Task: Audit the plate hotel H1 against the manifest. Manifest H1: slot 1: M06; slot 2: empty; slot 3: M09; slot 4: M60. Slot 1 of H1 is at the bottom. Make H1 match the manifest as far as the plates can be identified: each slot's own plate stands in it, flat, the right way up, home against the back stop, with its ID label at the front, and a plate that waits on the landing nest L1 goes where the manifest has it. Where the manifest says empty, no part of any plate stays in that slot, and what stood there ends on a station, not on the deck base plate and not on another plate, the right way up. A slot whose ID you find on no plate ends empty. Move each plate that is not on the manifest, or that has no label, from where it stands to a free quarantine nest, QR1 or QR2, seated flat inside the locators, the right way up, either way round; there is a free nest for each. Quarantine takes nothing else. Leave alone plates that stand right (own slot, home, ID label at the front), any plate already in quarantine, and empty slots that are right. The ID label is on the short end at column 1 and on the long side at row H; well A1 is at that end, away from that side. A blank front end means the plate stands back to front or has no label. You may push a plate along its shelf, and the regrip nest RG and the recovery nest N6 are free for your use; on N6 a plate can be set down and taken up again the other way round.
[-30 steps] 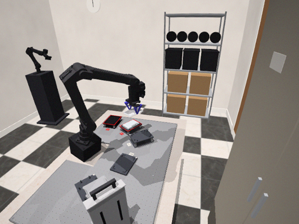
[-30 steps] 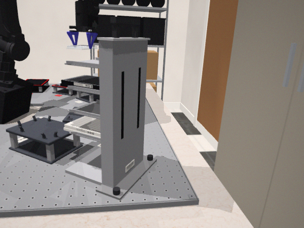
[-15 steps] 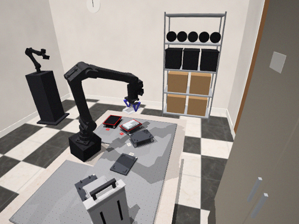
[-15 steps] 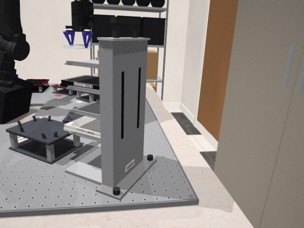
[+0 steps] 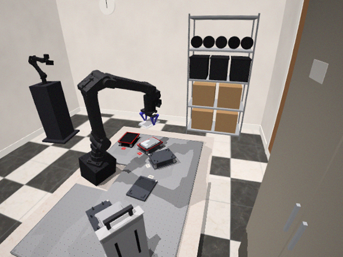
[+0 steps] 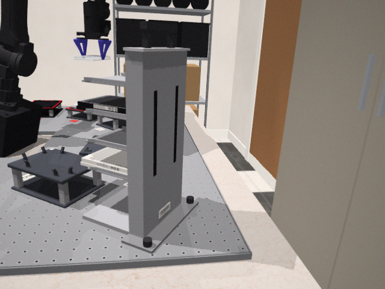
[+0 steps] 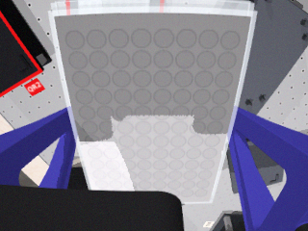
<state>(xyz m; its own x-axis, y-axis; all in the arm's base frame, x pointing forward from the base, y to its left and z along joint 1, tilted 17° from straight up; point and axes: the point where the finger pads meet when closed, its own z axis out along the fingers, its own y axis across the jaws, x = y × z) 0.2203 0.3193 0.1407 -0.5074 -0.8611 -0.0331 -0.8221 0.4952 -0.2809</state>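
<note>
My gripper is now 220 mm past the red-edged nest, 210 mm above it and 120 mm to the right of it. From my hand the other things lie so: black plate: 740 mm to the right, 60 mm ahead, 40 mm below; then white plate: 740 mm to the right, 140 mm below, 60 mm ahead; then H1 tag: 630 mm to the right, 250 mm below, 80 mm ahead.
</note>
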